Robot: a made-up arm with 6 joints. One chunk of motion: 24 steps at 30 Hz.
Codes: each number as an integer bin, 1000 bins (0 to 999) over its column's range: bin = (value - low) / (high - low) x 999, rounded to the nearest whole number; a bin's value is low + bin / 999 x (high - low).
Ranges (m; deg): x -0.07..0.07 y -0.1..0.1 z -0.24..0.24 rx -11..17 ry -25..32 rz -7..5
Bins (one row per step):
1: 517 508 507 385 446 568
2: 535 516 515 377 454 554
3: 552 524 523 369 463 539
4: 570 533 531 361 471 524
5: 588 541 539 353 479 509
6: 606 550 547 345 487 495
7: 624 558 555 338 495 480
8: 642 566 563 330 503 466
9: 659 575 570 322 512 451
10: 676 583 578 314 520 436
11: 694 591 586 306 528 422
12: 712 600 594 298 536 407
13: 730 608 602 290 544 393
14: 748 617 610 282 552 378
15: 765 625 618 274 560 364
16: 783 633 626 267 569 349
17: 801 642 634 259 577 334
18: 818 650 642 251 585 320
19: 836 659 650 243 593 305
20: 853 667 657 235 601 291
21: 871 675 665 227 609 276
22: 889 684 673 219 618 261
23: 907 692 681 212 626 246
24: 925 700 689 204 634 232
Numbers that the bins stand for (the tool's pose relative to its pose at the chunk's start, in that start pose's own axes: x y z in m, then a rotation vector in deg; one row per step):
1: 0.0025 0.0017 0.0036 -0.21 0.45 -0.18
2: 0.0050 0.0033 0.0074 -0.43 0.90 -0.35
3: 0.0074 0.0049 0.0113 -0.66 1.42 -0.53
4: 0.0099 0.0067 0.0151 -0.88 1.87 -0.71
5: 0.0124 0.0083 0.0190 -1.11 2.33 -0.89
6: 0.0149 0.0101 0.0228 -1.33 2.79 -1.05
7: 0.0174 0.0117 0.0267 -1.53 3.24 -1.23
8: 0.0200 0.0133 0.0305 -1.75 3.70 -1.40
9: 0.0224 0.0151 0.0339 -1.97 4.21 -1.58
10: 0.0247 0.0167 0.0377 -2.20 4.67 -1.76
11: 0.0273 0.0183 0.0416 -2.42 5.13 -1.93
12: 0.0298 0.0201 0.0454 -2.65 5.58 -2.11
13: 0.0323 0.0217 0.0492 -2.87 6.04 -2.28
14: 0.0348 0.0235 0.0531 -3.10 6.50 -2.46
15: 0.0372 0.0251 0.0569 -3.32 6.95 -2.63
16: 0.0397 0.0267 0.0608 -3.52 7.47 -2.81
17: 0.0423 0.0285 0.0646 -3.74 7.92 -2.99
18: 0.0446 0.0301 0.0685 -3.96 8.38 -3.16
19: 0.0472 0.0319 0.0723 -4.19 8.83 -3.34
20: 0.0495 0.0335 0.0757 -4.41 9.29 -3.50
21: 0.0521 0.0351 0.0795 -4.64 9.75 -3.68
22: 0.0546 0.0369 0.0834 -4.86 10.26 -3.86
23: 0.0571 0.0385 0.0872 -5.06 10.72 -4.05
24: 0.0596 0.0401 0.0911 -5.28 11.17 -4.21

